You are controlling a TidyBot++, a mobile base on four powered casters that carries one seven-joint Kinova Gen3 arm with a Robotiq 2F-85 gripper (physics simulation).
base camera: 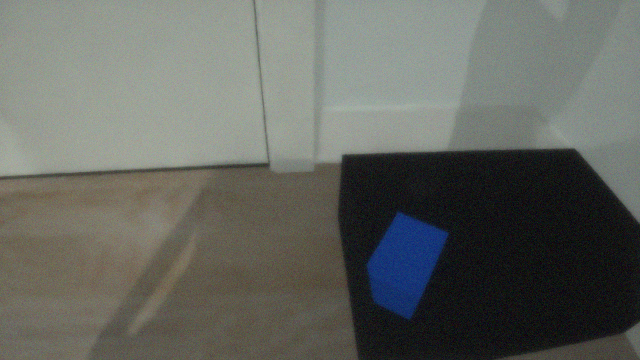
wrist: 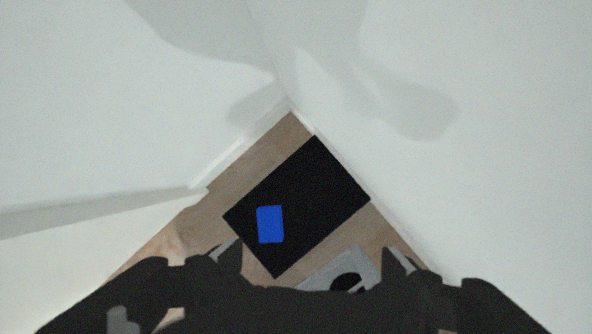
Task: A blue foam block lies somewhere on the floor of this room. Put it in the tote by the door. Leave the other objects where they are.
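Frame: origin at the arm's base, x ahead, y right, z down, level; centimetres.
Seen in the pictures: gripper, fingertip midpoint: [wrist: 310, 258].
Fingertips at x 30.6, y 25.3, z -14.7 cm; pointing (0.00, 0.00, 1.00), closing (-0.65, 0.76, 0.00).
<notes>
Offsets run from my fingertips to a thing's middle. "spot": to the spot under its first point.
The blue foam block {dx +0.0, dy -15.7, dz +51.7 cm} [base camera: 410, 267] [wrist: 270, 224] lies inside the black tote {dx -0.2, dy -6.7, dz +49.3 cm} [base camera: 525, 225] [wrist: 320, 185], toward the tote's left side in the base view. The tote is so dark that its walls and bottom cannot be told apart. My gripper [wrist: 310, 258] is open, with nothing between its fingers, and is high above the floor, apart from the block. The gripper does not show in the base view.
The tote stands in the room's corner, close to the wall [base camera: 400, 60] [wrist: 450, 200]. A white door [base camera: 130, 85] and its frame {spot: dx +17.5, dy -27.6, dz +40.4 cm} [base camera: 292, 85] are to the left. Part of my grey base [wrist: 350, 260] shows between the fingers in the wrist view.
</notes>
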